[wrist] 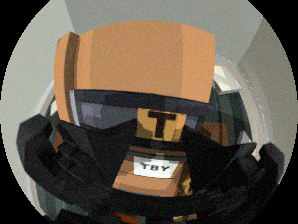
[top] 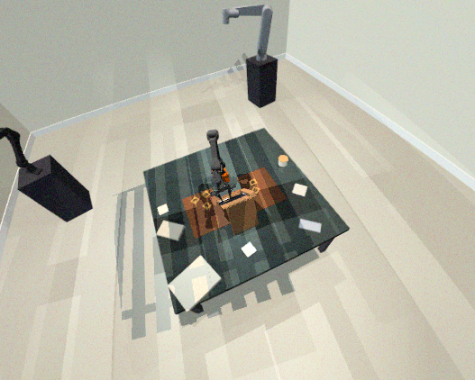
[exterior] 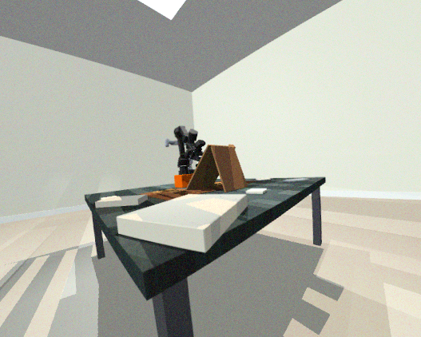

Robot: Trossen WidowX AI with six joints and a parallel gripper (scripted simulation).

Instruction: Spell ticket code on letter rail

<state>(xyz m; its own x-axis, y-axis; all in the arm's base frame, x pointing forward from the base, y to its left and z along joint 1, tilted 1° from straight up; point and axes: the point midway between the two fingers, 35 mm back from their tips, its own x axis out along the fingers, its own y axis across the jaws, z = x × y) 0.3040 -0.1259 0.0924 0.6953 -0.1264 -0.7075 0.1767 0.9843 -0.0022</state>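
Now: gripper tip 60 mm past the white ticket and 70 mm above it. From my gripper tip the other things lie so: yellow letter tile 50 mm behind, 290 mm to the left, 160 mm below; flat white slab 130 mm behind, 450 mm to the right, 160 mm below; mat 130 mm behind, 100 mm to the left, 170 mm below.
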